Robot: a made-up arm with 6 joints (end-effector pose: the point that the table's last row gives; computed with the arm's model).
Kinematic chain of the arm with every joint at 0, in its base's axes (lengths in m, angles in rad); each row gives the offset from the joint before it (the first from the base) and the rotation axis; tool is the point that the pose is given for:
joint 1: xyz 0 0 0.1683 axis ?
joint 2: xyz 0 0.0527 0 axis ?
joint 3: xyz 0 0 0.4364 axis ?
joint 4: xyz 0 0 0.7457 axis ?
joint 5: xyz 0 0 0 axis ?
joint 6: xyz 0 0 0.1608 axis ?
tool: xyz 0 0 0
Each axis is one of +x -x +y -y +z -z.
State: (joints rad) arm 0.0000 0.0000 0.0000 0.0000 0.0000 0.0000
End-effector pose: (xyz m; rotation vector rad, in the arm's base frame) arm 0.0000 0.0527 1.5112 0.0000 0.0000 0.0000
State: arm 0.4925 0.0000 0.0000 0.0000 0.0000 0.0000
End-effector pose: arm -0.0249 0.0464 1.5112 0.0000 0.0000 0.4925
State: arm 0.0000 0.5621 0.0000 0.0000 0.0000 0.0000
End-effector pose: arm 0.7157 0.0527 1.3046 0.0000 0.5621 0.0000
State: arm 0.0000 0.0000 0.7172 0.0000 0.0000 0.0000
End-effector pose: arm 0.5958 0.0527 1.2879 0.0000 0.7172 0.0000
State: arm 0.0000 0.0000 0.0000 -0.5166 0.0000 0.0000
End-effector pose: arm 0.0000 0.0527 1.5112 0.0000 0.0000 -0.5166
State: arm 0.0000 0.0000 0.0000 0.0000 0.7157 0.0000
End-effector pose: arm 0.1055 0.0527 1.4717 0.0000 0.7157 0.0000
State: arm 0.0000 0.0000 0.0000 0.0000 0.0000 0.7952
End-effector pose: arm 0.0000 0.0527 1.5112 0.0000 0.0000 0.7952
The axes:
joint 1: +z
joint 2: +y
joint 3: +y
joint 4: +z
joint 5: +y
joint 6: +z

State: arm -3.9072 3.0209 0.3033 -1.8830 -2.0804 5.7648
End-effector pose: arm -0.0490 -0.2112 -0.9133 1.0160 0.7937 -2.1805
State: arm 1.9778 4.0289 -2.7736 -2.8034 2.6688 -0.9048
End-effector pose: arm -0.1104 0.1843 0.1453 -0.1875 1.7144 -1.7727
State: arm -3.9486 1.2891 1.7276 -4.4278 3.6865 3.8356
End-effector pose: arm -0.3066 0.3596 -0.3168 -0.6591 0.2088 -1.8701
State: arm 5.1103 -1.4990 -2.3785 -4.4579 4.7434 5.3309
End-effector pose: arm -0.0798 -0.0755 -0.3840 -2.3619 -0.5495 1.9967
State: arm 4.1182 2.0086 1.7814 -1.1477 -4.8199 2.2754
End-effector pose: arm -0.0112 0.1497 -0.5852 -1.3955 -0.3249 0.5644
